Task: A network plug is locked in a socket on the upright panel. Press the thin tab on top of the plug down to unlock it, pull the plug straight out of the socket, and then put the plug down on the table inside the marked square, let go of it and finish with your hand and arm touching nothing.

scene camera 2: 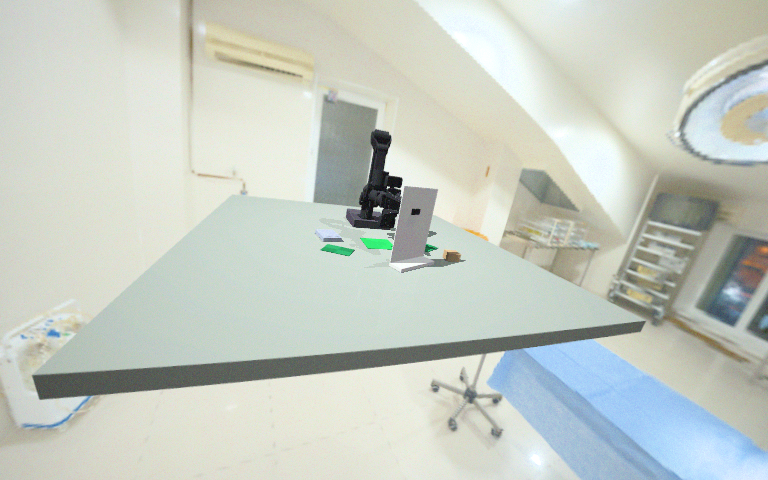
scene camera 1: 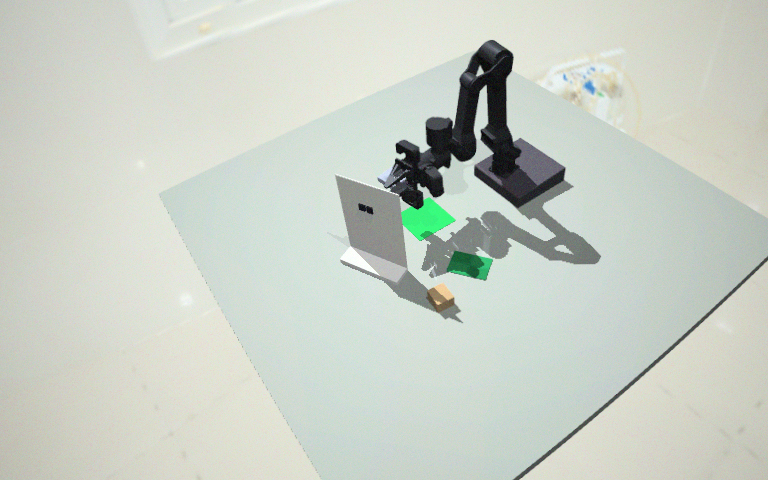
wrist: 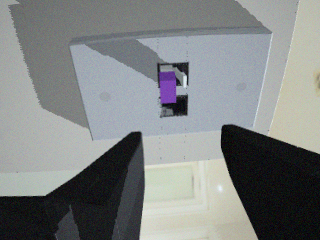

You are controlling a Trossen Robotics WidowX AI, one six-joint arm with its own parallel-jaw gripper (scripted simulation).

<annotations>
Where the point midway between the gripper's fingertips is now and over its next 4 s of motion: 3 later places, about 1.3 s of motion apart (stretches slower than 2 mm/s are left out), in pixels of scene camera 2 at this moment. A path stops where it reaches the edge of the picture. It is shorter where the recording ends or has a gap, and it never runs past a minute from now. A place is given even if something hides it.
My gripper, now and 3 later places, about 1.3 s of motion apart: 402,207; 413,211; 407,210; 401,207
</annotations>
